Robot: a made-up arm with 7 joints. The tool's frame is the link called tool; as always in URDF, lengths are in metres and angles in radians. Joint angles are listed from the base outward. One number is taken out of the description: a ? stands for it. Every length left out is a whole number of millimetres.
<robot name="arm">
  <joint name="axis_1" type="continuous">
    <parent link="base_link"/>
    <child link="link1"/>
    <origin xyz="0.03 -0.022 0.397" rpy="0 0 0"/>
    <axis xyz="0 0 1"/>
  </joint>
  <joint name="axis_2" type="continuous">
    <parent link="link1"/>
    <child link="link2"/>
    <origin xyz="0.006 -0.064 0" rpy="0 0 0"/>
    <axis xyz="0 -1 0"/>
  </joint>
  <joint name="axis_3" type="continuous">
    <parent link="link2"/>
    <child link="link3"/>
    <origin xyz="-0.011 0 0.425" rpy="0 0 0"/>
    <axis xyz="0 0 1"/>
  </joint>
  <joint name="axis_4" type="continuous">
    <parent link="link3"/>
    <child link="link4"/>
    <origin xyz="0.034 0.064 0" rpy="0 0 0"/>
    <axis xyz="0 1 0"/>
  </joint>
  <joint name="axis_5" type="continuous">
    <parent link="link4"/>
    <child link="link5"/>
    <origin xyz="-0.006 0 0.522" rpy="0 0 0"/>
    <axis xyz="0 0 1"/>
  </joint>
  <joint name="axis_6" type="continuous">
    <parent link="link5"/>
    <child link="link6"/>
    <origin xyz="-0.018 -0.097 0" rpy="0 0 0"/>
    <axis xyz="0 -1 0"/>
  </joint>
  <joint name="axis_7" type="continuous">
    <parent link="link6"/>
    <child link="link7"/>
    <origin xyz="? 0 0.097" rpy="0 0 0"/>
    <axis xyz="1 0 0"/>
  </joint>
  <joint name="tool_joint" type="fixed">
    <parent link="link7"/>
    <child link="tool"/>
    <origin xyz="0 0.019 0.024" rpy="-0.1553 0.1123 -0.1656"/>
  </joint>
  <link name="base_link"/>
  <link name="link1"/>
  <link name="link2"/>
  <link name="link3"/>
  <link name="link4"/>
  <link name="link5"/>
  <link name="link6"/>
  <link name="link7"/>
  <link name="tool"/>
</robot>
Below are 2 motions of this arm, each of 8 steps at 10 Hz.
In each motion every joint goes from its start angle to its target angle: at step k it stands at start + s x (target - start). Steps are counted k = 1, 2, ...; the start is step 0. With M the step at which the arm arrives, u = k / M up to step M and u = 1 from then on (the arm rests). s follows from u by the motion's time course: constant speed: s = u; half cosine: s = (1 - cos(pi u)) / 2; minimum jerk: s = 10 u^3 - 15 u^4 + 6 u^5.
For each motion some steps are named. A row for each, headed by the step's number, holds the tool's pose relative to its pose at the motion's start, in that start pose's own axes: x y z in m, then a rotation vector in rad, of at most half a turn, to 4 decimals.
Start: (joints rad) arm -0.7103 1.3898 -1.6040 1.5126 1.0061 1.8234 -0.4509
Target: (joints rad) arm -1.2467 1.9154 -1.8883 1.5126 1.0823 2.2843 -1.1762
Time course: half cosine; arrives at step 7
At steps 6, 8:
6: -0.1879 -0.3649 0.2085 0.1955 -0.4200 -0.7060
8: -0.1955 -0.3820 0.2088 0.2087 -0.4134 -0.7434

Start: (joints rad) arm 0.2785 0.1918 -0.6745 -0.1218 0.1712 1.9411 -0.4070
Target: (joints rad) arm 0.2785 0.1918 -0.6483 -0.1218 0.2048 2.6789 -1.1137
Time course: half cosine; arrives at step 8
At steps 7, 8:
7: -0.0642 0.0027 -0.0327 -0.4562 -0.4985 -0.6608
8: -0.0660 0.0032 -0.0347 -0.4725 -0.5097 -0.6937

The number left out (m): 0.027
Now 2 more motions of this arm.
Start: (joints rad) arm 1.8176 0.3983 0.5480 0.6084 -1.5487 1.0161 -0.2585
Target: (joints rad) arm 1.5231 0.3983 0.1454 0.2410 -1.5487 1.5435 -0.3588
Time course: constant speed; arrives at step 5
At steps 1, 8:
1: 0.0048 -0.0106 -0.0145 -0.0795 -0.0129 -0.1381
8: -0.0445 -0.0532 -0.0255 -0.5373 -0.1675 -0.6741

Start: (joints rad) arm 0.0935 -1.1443 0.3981 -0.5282 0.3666 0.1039 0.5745
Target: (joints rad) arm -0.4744 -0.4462 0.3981 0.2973 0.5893 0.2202 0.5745
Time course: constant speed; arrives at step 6
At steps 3, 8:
3: -0.1883 0.0258 0.0296 0.0336 -0.0875 -0.0313
8: -0.3417 0.0623 -0.0198 0.0866 -0.1826 -0.1152

